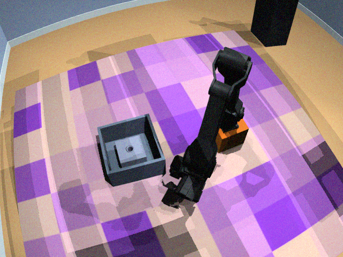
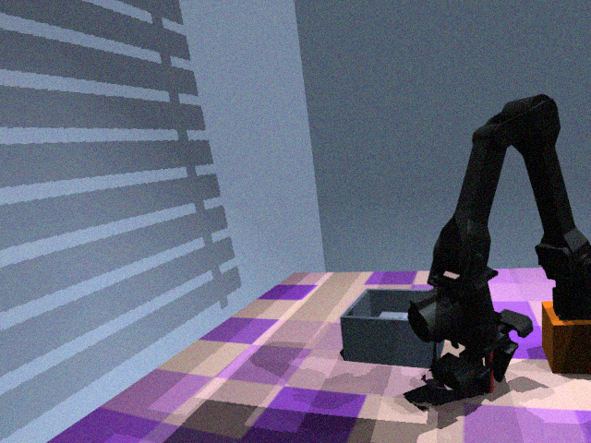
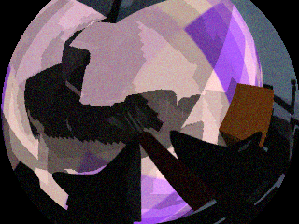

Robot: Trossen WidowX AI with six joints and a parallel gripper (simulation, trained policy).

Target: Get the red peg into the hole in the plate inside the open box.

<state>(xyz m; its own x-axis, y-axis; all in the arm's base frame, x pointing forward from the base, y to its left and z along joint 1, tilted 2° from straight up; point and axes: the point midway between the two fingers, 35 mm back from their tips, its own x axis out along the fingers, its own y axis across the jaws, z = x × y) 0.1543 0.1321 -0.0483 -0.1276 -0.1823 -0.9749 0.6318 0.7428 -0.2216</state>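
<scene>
Right now my gripper tip is 19 cm short of the dark grey box, 15 cm to the left of it and 2 cm below it. Also, from my gripper tip: red peg 4 cm above.
</scene>
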